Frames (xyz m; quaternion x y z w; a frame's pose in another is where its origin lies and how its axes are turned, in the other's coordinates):
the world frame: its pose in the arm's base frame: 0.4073 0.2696 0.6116 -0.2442 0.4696 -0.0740 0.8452
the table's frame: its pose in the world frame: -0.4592 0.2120 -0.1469 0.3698 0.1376 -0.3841 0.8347
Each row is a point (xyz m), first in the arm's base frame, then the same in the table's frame.
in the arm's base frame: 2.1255 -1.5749 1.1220
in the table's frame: 1.7237 0.8679 2.3318
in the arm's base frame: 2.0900 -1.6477 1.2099
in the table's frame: 1.7466 0.7710 2.3980
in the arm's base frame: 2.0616 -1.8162 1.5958
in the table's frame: 1.7136 0.4895 2.7107
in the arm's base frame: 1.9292 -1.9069 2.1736
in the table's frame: 1.5220 0.0437 3.0631
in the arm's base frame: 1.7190 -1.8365 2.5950
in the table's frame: 1.2623 -0.3316 3.1990
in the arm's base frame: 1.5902 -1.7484 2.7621
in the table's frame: 1.1065 -0.4988 3.2024
